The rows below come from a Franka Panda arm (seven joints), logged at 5 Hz.
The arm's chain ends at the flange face. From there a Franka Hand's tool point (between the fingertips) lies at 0.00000 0.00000 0.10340 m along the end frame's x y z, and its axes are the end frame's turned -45 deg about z.
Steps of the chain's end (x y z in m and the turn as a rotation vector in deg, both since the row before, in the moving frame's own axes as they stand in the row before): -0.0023, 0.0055, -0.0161, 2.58, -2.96, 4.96; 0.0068, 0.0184, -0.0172, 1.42, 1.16, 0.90; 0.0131, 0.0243, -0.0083, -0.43, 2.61, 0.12; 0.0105, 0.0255, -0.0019, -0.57, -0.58, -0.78; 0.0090, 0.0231, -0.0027, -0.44, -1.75, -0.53
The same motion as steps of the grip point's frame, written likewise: -0.0057, -0.0048, -0.0163, 3.92, -0.27, 4.96; -0.0049, 0.0175, -0.0173, 0.18, 1.82, 0.90; -0.0051, 0.0303, -0.0084, -2.15, 1.54, 0.12; -0.0121, 0.0255, -0.0019, 0.01, -0.81, -0.78; -0.0128, 0.0210, -0.0028, 0.93, -1.55, -0.53
